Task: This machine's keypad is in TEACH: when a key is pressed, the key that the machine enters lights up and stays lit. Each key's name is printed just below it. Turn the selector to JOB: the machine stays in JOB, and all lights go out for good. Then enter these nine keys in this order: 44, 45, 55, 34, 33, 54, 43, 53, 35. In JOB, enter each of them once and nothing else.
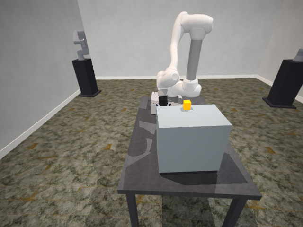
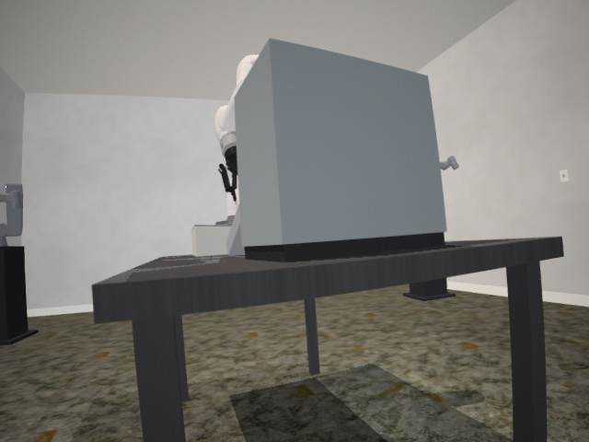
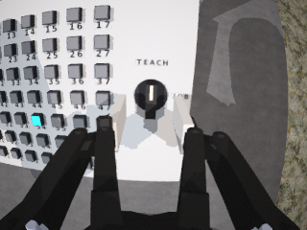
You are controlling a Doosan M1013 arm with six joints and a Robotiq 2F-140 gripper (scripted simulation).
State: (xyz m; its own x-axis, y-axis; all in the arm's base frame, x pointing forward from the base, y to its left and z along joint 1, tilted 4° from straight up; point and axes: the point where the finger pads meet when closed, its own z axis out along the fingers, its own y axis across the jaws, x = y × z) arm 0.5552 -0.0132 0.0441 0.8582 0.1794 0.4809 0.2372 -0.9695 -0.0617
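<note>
Now: hand 30 mm short of the black selector knob, 10 mm to the right of it and 40 mm above it. Round my hand: white keypad panel 20 mm ahead, 120 mm to the left, 90 mm below; key 40 mm behind, 150 mm to the left, 70 mm below.
</note>
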